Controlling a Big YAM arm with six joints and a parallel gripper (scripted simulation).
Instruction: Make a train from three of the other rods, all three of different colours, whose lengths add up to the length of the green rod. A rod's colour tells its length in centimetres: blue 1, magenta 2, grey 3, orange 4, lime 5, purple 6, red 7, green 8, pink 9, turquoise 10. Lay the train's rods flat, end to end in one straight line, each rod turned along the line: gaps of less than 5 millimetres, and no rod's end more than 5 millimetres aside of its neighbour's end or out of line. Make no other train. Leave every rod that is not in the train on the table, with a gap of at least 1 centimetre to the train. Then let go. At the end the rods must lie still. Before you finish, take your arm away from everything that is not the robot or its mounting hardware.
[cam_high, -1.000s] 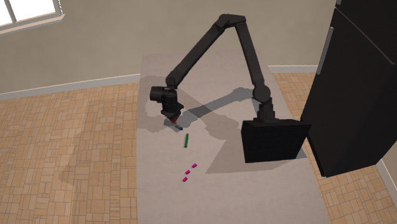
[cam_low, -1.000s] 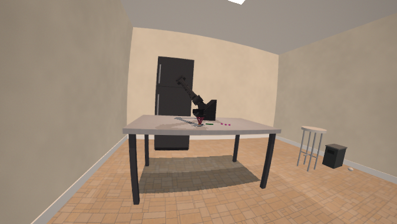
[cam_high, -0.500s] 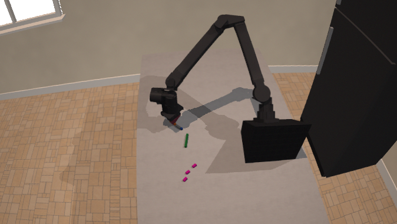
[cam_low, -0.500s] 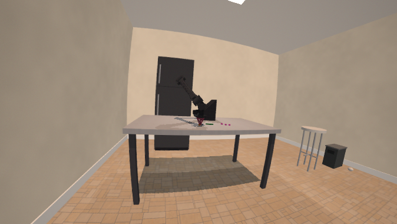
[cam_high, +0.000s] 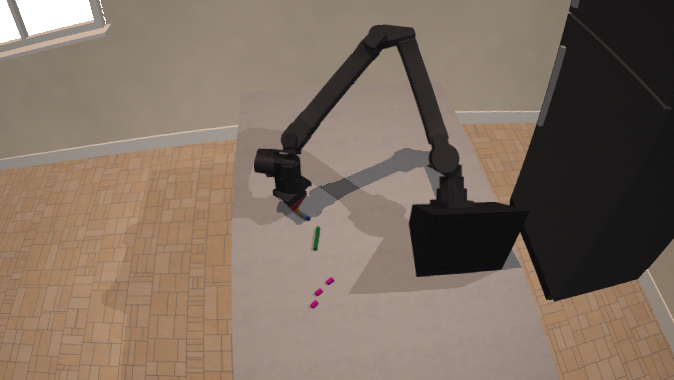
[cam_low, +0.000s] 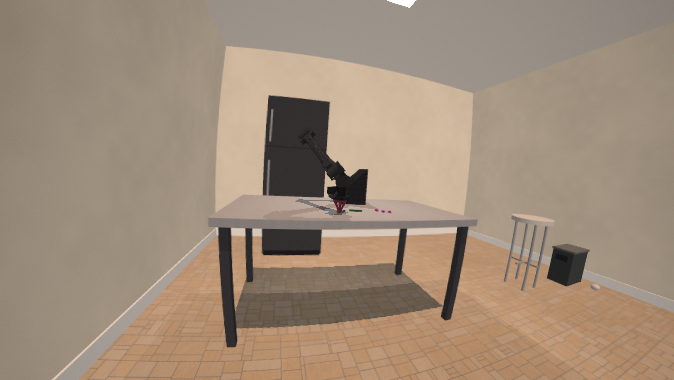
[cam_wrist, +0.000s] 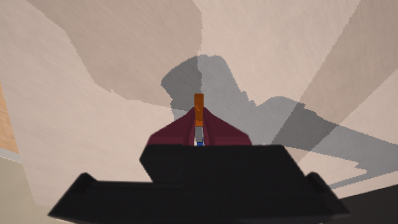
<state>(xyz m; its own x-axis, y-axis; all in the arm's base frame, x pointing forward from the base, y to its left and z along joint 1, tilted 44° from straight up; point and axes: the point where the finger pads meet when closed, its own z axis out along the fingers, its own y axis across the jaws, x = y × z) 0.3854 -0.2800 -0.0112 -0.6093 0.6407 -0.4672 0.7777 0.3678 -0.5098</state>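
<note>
The orange rod is right at my hand. The rest, counted from my hand: blue rod: 40 mm behind, 40 mm to the left, 10 mm below; then green rod: 50 mm behind, 120 mm to the left, 10 mm below; then grey rod: 20 mm behind, 30 mm to the left, 10 mm below.
</note>
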